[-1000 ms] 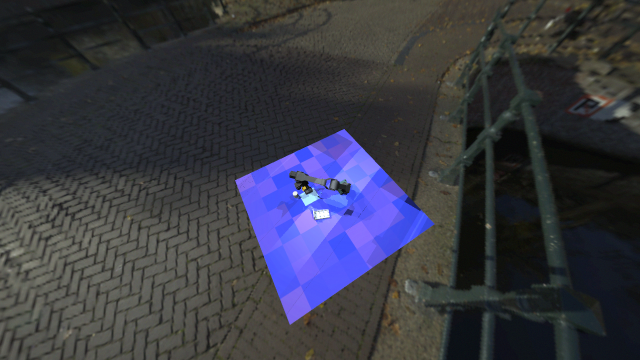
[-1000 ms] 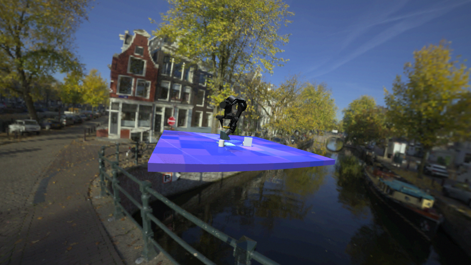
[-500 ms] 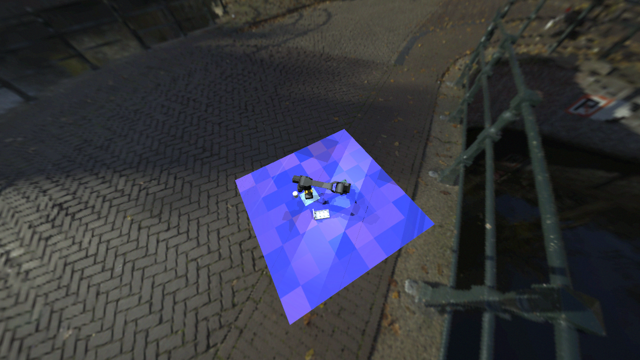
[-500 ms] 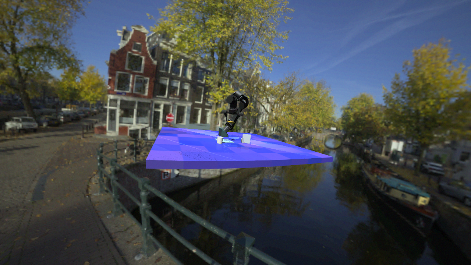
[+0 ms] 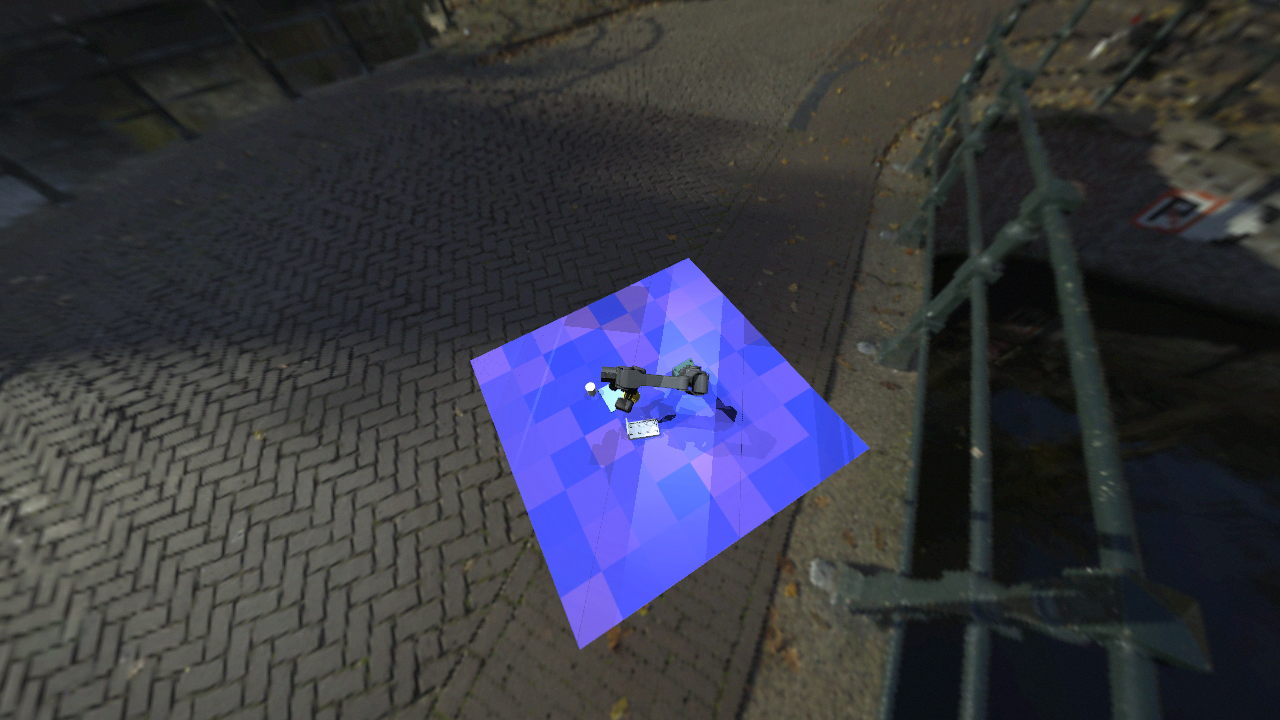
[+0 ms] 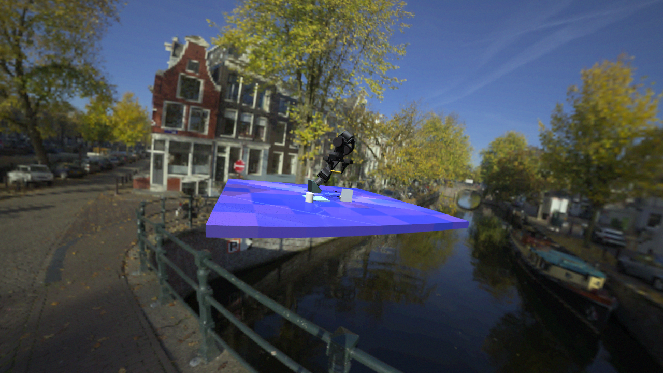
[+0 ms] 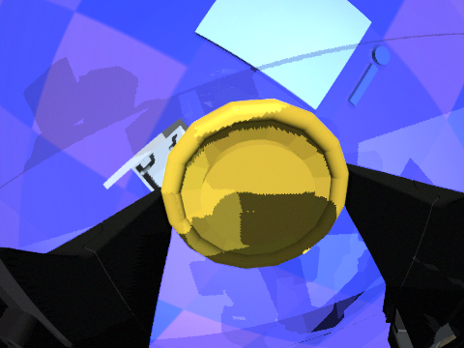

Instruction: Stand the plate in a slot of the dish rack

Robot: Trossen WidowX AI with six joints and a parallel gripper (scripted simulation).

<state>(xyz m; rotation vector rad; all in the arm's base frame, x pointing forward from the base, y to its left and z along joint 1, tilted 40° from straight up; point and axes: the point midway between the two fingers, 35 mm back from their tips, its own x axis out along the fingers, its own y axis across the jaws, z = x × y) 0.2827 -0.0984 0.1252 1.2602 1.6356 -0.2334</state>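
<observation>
Now: the dish rack 1 cm ahead of my gripper tip, 9 cm to the left of it and 14 cm below it. From my gripper tip the other things lie so: blue spoon 10 cm behind, 13 cm to the right, 16 cm below; white cup 10 cm ahead, 20 cm to the right, 14 cm below; yellow plate 1 cm above.
</observation>
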